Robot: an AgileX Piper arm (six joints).
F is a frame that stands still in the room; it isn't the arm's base.
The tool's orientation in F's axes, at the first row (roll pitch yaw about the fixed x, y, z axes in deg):
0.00, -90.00, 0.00
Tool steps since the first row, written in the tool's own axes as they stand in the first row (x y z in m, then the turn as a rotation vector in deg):
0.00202, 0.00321, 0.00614, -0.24, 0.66, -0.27
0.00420, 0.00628, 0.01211, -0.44, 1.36, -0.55
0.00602, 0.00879, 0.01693, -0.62, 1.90, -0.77
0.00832, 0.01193, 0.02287, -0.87, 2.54, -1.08
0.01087, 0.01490, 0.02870, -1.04, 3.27, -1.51
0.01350, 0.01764, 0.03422, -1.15, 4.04, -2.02
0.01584, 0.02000, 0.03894, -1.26, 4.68, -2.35
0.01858, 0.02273, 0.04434, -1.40, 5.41, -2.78
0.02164, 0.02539, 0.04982, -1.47, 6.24, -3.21
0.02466, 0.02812, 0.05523, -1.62, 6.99, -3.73
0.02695, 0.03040, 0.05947, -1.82, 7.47, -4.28
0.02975, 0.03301, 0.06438, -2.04, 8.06, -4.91
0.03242, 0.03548, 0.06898, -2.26, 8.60, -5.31
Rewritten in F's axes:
-0.00614, 0.00321, 0.00202, 0.27, 0.66, -0.24
-0.01211, 0.00628, 0.00420, 0.55, 1.36, -0.44
-0.01693, 0.00879, 0.00602, 0.77, 1.90, -0.62
-0.02287, 0.01193, 0.00832, 1.08, 2.54, -0.87
-0.02870, 0.01490, 0.01087, 1.51, 3.27, -1.04
-0.03422, 0.01764, 0.01350, 2.02, 4.04, -1.15
-0.03894, 0.02000, 0.01584, 2.35, 4.68, -1.26
-0.04434, 0.02273, 0.01858, 2.78, 5.41, -1.40
-0.04982, 0.02539, 0.02164, 3.21, 6.24, -1.47
-0.05523, 0.02812, 0.02466, 3.73, 6.99, -1.62
-0.05947, 0.03040, 0.02695, 4.28, 7.47, -1.82
-0.06438, 0.03301, 0.02975, 4.91, 8.06, -2.04
-0.06898, 0.03548, 0.03242, 5.31, 8.60, -2.26

